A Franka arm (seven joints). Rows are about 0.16 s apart.
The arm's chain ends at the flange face. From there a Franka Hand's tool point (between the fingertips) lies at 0.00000 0.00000 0.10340 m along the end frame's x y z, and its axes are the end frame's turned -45 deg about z.
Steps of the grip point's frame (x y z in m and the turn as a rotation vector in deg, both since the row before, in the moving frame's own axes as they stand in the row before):
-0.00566, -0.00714, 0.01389, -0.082, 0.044, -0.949
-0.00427, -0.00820, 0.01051, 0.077, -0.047, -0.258
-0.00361, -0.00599, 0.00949, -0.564, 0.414, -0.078
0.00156, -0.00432, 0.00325, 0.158, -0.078, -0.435
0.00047, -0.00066, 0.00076, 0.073, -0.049, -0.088
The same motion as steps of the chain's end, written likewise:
-0.00921, -0.00109, 0.01389, -0.027, 0.089, -0.949
-0.00866, -0.00274, 0.01051, 0.021, -0.088, -0.258
-0.00804, -0.00187, 0.00950, -0.106, 0.692, -0.078
-0.00165, -0.00406, 0.00325, 0.057, -0.167, -0.435
0.00002, -0.00077, 0.00076, 0.017, -0.086, -0.088

